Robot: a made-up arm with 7 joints. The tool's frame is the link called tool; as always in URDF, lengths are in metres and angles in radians. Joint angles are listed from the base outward. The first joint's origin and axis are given. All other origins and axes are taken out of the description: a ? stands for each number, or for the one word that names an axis. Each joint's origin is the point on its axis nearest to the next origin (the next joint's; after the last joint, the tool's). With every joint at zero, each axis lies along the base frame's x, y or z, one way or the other. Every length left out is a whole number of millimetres.
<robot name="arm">
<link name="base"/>
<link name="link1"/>
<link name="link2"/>
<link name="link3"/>
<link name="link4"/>
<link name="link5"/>
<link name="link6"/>
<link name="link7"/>
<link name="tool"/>
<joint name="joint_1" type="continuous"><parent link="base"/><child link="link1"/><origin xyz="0 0 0.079" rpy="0 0 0"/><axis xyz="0 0 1"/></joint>
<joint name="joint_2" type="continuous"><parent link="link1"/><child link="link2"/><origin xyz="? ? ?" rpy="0 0 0"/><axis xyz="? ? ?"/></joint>
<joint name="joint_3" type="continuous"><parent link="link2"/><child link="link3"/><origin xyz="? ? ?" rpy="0 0 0"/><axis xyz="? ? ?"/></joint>
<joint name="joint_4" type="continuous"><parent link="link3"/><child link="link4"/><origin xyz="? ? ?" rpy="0 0 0"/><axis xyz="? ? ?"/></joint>
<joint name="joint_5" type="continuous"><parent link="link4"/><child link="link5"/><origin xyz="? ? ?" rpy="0 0 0"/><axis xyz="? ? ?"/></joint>
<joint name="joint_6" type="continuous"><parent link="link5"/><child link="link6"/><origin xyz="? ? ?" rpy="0 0 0"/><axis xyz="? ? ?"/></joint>
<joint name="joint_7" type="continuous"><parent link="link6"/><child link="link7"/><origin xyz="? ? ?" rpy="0 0 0"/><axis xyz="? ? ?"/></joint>
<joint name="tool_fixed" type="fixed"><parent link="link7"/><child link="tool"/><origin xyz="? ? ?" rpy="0 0 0"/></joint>
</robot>
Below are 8 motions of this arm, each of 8 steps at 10 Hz.
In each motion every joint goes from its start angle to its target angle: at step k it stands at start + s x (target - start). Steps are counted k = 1, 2, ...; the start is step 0. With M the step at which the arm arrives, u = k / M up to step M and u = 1 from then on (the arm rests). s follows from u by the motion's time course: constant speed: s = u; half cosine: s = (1 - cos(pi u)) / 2; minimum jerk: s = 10 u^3 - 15 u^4 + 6 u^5.
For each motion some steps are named. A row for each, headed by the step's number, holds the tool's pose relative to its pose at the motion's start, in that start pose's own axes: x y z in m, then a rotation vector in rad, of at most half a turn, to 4 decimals.
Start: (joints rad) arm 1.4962 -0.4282 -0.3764 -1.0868 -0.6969 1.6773 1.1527
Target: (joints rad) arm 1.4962 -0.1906 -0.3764 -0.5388 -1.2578 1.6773 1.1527
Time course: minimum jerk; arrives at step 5
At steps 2, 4, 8:
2: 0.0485 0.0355 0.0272 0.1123 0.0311 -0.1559
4: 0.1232 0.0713 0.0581 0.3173 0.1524 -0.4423
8: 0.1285 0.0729 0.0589 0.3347 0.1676 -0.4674

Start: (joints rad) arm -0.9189 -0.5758 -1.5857 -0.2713 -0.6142 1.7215 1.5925
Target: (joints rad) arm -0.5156 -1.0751 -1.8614 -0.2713 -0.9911 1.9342 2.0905
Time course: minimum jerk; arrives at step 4
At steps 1, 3, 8:
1: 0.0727 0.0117 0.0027 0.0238 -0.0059 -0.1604
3: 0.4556 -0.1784 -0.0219 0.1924 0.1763 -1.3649
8: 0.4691 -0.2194 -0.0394 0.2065 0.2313 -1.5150

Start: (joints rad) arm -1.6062 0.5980 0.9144 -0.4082 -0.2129 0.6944 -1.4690
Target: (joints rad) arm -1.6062 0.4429 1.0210 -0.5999 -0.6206 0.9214 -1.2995
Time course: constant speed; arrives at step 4
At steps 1, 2, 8:
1: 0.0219 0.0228 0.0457 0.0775 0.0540 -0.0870
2: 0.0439 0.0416 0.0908 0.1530 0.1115 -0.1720
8: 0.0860 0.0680 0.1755 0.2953 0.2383 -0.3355

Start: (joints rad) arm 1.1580 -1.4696 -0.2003 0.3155 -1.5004 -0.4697 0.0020
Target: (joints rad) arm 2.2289 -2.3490 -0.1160 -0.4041 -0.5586 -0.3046 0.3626
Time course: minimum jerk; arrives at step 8
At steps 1, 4, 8:
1: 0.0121 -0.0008 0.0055 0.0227 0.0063 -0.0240
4: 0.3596 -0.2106 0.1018 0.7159 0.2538 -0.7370
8: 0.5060 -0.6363 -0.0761 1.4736 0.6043 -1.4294

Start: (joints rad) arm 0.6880 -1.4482 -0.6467 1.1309 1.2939 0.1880 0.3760
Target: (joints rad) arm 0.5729 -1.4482 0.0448 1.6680 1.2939 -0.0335 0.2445
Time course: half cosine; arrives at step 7
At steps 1, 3, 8:
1: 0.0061 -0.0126 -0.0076 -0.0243 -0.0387 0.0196
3: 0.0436 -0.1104 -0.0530 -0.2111 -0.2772 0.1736
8: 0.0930 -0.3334 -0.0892 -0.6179 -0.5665 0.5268

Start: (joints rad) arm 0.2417 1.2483 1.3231 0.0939 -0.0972 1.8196 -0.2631
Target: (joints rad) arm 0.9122 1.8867 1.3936 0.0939 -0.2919 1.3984 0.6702
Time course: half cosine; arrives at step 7
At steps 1, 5, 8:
1: 0.0537 -0.0200 0.0119 -0.0071 -0.0444 -0.0939
5: 0.4284 -0.6552 0.5391 0.1998 -0.7951 -1.4923
8: 0.3312 -0.8265 0.6882 0.3605 -0.9828 -1.8109

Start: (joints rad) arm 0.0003 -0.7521 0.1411 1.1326 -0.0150 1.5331 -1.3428
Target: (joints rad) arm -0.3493 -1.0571 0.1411 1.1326 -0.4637 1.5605 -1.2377
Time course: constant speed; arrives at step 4
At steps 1, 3, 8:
1: 0.0738 -0.0740 -0.0243 -0.0813 0.0010 -0.2150
3: 0.1839 -0.2701 -0.0560 -0.2508 -0.0203 -0.6362
8: 0.2149 -0.3861 -0.0592 -0.3402 -0.0437 -0.8405

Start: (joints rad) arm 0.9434 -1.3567 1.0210 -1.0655 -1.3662 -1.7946 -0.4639
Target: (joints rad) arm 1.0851 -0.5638 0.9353 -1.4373 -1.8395 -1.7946 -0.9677
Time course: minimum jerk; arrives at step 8
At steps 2, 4, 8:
2: -0.0493 0.0430 0.0208 0.1200 0.0100 0.1205
4: -0.2342 0.1335 0.1321 0.5925 -0.0493 0.5547
8: -0.4263 0.1242 0.2486 1.1901 -0.3458 0.9897

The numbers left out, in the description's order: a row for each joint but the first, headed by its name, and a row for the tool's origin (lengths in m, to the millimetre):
joint_2: xyz -0.114 0.073 0, axis 0 1 0
joint_3: xyz -0.002 0 -0.275, axis 0 0 -1
joint_4: xyz 0.049 0.235 0, axis 0 -1 0
joint_5: xyz -0.172 0 0.07, axis 1 0 0
joint_6: xyz 0 -0.085 0.041, axis 0 1 0
joint_7: xyz 0.11 0 -0.243, axis 0 0 -1
tool: xyz 0.011 0.395 0

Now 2 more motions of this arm.
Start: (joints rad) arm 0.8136 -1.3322 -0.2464 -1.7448 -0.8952 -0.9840 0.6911
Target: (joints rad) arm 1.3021 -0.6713 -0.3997 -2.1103 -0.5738 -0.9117 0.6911
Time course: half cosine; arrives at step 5
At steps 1, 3, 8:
1: -0.0512 0.0259 0.0139 0.0477 0.0653 0.0612
3: -0.4001 0.0927 0.1009 0.1915 0.4350 0.4755
8: -0.6361 0.0435 0.1405 0.1532 0.6340 0.7620

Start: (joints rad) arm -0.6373 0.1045 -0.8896 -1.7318 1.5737 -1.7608 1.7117
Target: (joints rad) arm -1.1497 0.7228 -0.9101 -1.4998 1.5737 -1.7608 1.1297
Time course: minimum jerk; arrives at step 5
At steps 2, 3, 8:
2: -0.0178 -0.0566 -0.0535 -0.1879 -0.0579 0.0607
3: -0.0502 -0.1410 -0.1000 -0.4212 -0.0510 0.1130
8: -0.0959 -0.2210 -0.1173 -0.6216 0.0199 0.1410

